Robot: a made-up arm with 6 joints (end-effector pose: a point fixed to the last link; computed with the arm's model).
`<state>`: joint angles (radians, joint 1 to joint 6).
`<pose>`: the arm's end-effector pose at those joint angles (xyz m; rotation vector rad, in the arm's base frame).
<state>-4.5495 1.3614 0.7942 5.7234 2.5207 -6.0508</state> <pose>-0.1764 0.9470 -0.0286 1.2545 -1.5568 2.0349</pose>
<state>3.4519 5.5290 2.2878 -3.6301 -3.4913 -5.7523</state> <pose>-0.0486 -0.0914 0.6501 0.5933 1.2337 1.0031</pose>
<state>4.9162 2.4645 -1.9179 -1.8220 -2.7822 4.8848</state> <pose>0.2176 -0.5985 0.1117 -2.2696 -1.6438 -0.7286</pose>
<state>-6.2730 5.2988 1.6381 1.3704 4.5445 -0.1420</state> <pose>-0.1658 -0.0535 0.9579 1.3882 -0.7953 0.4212</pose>
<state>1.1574 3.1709 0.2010 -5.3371 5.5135 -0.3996</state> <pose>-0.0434 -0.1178 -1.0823 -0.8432 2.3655 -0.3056</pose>
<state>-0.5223 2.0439 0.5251 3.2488 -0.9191 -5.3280</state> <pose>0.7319 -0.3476 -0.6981 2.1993 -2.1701 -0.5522</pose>
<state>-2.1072 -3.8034 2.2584 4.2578 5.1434 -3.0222</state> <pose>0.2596 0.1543 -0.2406 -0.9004 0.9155 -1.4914</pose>
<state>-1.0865 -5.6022 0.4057 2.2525 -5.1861 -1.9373</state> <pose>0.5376 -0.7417 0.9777 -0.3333 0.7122 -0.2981</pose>
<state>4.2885 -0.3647 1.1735 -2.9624 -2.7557 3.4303</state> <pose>-0.0120 -0.1769 1.0247 -2.5273 -1.3969 -0.5634</pose>
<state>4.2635 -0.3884 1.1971 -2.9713 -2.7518 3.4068</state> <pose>-0.0111 -0.1650 1.0194 -2.5411 -1.3891 -0.5630</pose>
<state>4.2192 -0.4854 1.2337 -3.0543 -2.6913 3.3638</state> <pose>0.0095 -0.1062 1.0149 -2.6597 -1.3315 -0.4001</pose>
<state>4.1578 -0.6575 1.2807 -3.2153 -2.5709 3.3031</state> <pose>0.0567 -0.0036 1.0014 -2.8386 -1.1896 -0.0318</pose>
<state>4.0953 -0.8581 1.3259 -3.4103 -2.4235 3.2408</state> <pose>0.1212 0.1099 0.9713 -2.9511 -0.9608 0.4534</pose>
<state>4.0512 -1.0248 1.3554 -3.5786 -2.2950 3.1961</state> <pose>0.1811 0.2009 0.9349 2.9169 0.7102 -0.8638</pose>
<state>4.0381 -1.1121 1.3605 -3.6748 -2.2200 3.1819</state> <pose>0.2144 0.2523 0.9134 2.8633 0.5548 -1.0897</pose>
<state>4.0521 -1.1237 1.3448 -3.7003 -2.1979 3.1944</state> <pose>0.2184 0.2694 0.9144 2.8286 0.5093 -1.1500</pose>
